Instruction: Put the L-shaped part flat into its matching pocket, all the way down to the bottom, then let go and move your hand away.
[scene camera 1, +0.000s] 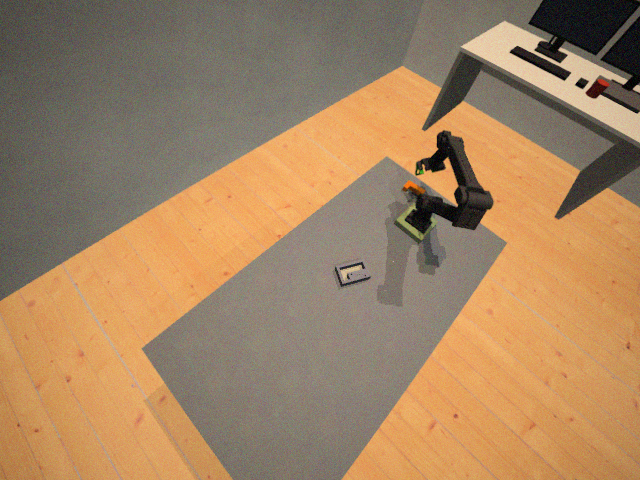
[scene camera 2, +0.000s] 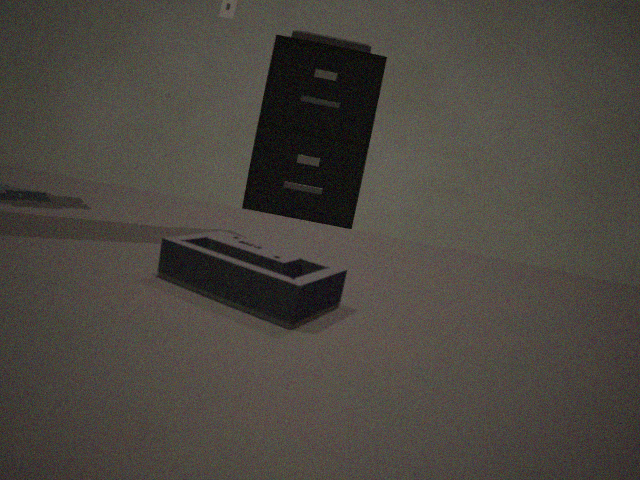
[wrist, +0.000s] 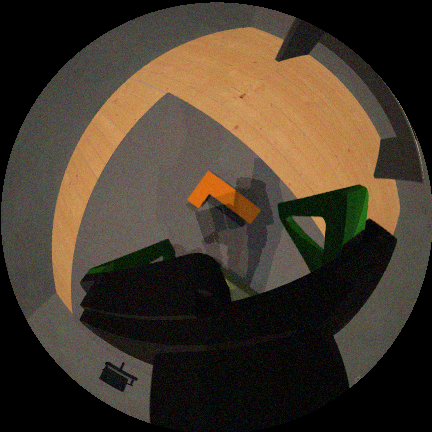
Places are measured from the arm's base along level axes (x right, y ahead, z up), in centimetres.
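Pixels of known places: gripper, fingertip midpoint: (scene camera 1: 423, 173) (wrist: 223, 228); arm's base, link origin: (scene camera 1: 417, 221).
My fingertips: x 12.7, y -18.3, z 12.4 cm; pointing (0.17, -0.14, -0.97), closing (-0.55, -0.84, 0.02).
Observation:
Ahead of a thing's pixels: the offset from my fingertips to its top centre. Level surfaces: height alone.
The orange L-shaped part {dx +0.1, dy -0.9, dz -13.1 cm} (scene camera 1: 413, 187) (wrist: 210, 185) lies on the grey mat near the arm's base; in the wrist view it is at the centre, its short leg toward the lower left and its long leg toward the lower right, partly shaded. My gripper (scene camera 1: 427, 169) (wrist: 223, 228) is open and empty, with green fingers wide apart, raised above the part and not touching it. The grey pocket block {dx -4.2, dy +63.1, dz -12.4 cm} (scene camera 1: 358, 276) (scene camera 2: 227, 266) sits on the mat away from the part. Its L-shaped pocket is empty, with a light floor showing in scene camera 1. The gripper does not show in scene camera 2.
The arm's base stands on a light green plate (scene camera 1: 404, 227) between the part and the block. The mat {dz -16.1 cm} (scene camera 1: 289, 335) lies on a wooden floor (scene camera 1: 206, 206). A white desk (scene camera 1: 501, 38) with monitors stands at the back right. A dark cabinet (scene camera 2: 312, 131) stands behind the block.

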